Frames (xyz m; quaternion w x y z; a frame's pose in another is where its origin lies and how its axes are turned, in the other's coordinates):
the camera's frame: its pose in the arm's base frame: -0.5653 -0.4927 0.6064 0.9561 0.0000 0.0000 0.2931
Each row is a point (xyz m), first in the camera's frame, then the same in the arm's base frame.
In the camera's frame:
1: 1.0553 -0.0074 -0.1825
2: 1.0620 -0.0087 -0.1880
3: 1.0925 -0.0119 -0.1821
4: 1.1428 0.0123 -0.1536
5: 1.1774 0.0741 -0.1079
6: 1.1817 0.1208 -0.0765
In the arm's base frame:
1: 0.3128 0.0926 0.4239
2: 0.3191 0.0953 0.4184
3: 0.3462 0.1097 0.4243
4: 0.3743 0.1580 0.4528
5: 0.3683 0.2285 0.4985
6: 0.3457 0.2696 0.5299

